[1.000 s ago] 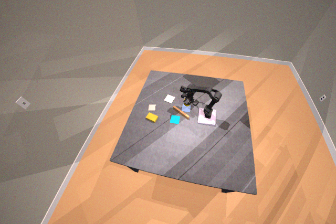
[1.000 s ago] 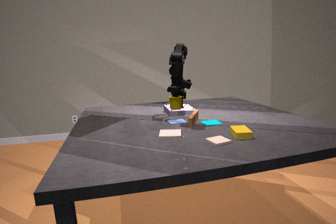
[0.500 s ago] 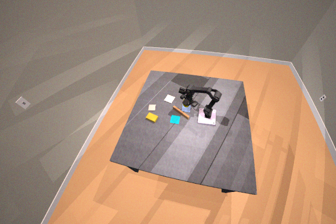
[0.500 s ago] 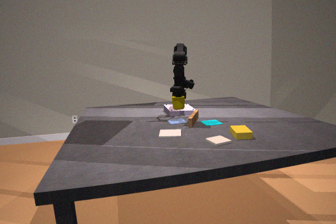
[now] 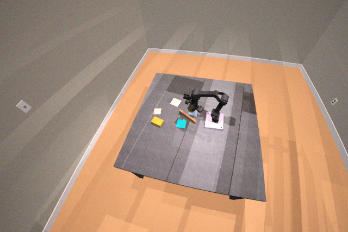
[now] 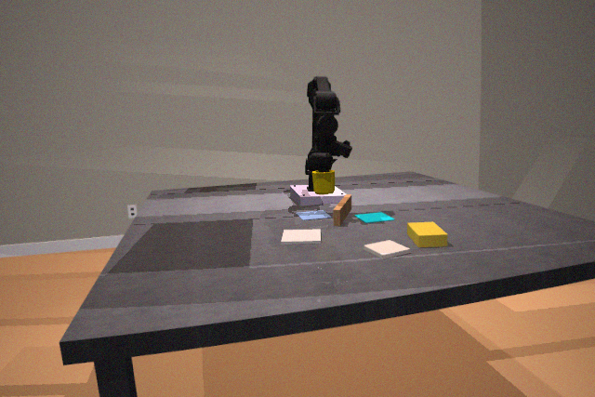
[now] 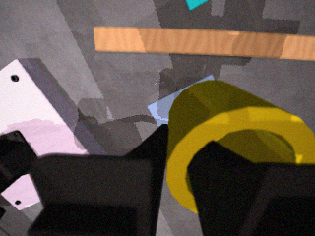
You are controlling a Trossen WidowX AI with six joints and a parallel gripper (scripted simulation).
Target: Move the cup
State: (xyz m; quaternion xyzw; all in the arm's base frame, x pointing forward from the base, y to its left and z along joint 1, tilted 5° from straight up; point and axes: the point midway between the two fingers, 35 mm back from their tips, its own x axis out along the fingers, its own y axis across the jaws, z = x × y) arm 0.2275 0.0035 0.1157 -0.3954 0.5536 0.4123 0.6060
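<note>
The cyan pad is 13 cm to the left of my gripper tip, 11 cm below it and 8 cm ahead of it. Round my gripper tip: yellow cup (2 cm ahead, 1 cm to the right); wooden bar (9 cm below, 5 cm ahead, 4 cm to the left); pale blue pad (11 cm below, 5 cm to the right, 2 cm ahead).
</note>
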